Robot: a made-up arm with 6 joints.
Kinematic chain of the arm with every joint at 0, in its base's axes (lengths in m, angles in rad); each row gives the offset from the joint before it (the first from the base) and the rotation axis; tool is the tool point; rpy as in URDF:
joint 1: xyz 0 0 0.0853 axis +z
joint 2: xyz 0 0 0 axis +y
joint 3: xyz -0.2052 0 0.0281 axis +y
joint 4: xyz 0.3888 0 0.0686 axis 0.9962 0 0.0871
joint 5: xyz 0 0 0 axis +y
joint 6: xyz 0.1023 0 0.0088 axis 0.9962 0 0.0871
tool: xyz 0 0 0 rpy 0 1.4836 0
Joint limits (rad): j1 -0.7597..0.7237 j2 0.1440..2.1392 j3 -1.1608..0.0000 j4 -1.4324..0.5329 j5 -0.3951..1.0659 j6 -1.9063..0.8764
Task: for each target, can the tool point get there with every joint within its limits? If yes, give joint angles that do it. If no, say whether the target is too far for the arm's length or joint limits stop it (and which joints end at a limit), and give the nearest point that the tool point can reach.
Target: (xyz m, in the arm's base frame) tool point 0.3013 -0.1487 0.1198
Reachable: yes | joints -0.4818 0.6339 -0.2169 -0.3978 -0.2004 -0.0940
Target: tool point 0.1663 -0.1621 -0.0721
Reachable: yes | joints -0.5574 1.1615 -0.2432 -0.6426 0.9342 0.2006
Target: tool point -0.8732 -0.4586 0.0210
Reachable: no: too far | nearest point -0.1062 -0.0558 -0.1238 | short by 0.878 m
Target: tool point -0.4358 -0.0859 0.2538
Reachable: no: joint limits stop it (at a limit: joint 1, joint 2, joint 3, joint 4, joint 5) | nearest point -0.0755 -0.0512 0.5480 | short by 0.466 m
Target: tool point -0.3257 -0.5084 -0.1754
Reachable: no: joint limits stop it (at a limit: joint 1, joint 2, joint 3) | nearest point -0.0674 -0.0980 -0.1309 | short by 0.487 m
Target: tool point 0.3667 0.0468 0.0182
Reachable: yes | joints 0.1585 1.3974 -0.7644 -0.1582 0.8013 0.2428
